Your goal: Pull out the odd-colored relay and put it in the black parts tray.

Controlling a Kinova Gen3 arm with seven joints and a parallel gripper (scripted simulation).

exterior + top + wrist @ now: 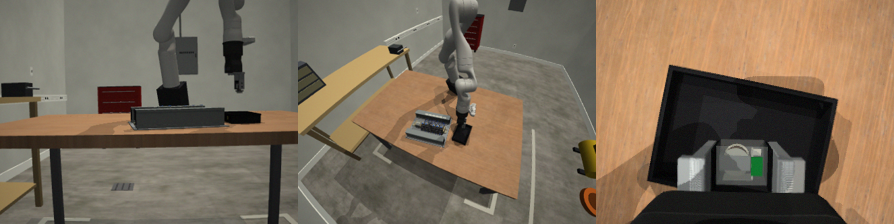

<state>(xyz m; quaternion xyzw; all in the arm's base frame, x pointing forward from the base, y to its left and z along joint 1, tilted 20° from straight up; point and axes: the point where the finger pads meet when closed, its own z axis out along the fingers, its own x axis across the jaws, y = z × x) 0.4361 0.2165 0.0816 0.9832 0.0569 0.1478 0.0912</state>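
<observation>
The black parts tray is 13 cm below my hand. From my hand the other things lie so: grey relay panel (3 cm ahead, 27 cm to the right, 11 cm below).
</observation>
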